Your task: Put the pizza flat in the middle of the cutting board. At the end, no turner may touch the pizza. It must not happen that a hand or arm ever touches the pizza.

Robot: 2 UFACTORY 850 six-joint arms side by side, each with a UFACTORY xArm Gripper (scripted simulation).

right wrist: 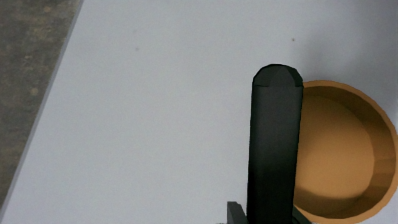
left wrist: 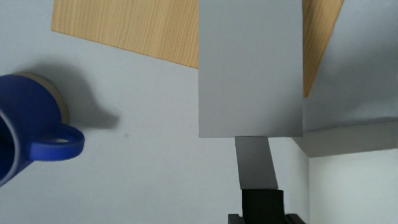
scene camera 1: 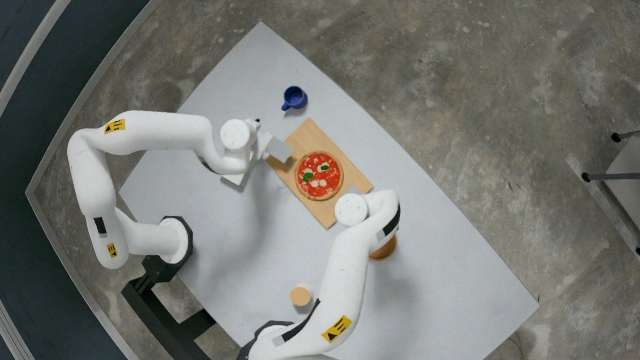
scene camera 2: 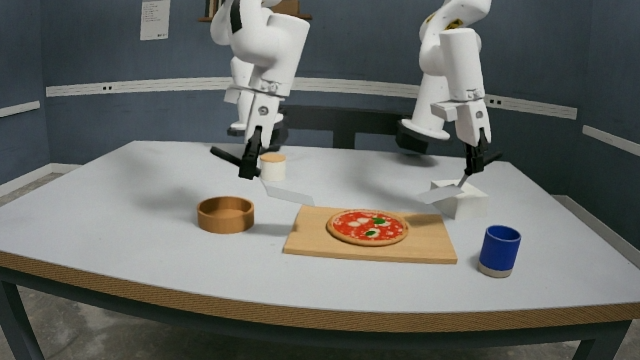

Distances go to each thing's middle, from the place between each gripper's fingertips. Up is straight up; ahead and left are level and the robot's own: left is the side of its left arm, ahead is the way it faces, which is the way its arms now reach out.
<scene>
My left gripper (scene camera 2: 475, 170) is now 3 cm above the turner (left wrist: 250, 87). The rest, counted from my left hand: blue mug (scene camera 2: 500, 246): 20 cm ahead, 14 cm below; then pizza (scene camera 2: 361, 226): 3 cm ahead, 25 cm to the right, 15 cm below; then cutting board (scene camera 2: 428, 242): 3 cm ahead, 24 cm to the right, 17 cm below.
The brown bowl (scene camera 2: 234, 214) lies 90 mm behind my right hand, 70 mm to the right of it and 150 mm below it. From my right hand the other things lie so: turner (70 mm behind, 510 mm to the left, 10 mm below); then pizza (40 mm behind, 260 mm to the left, 140 mm below); then cutting board (40 mm behind, 270 mm to the left, 160 mm below).
</scene>
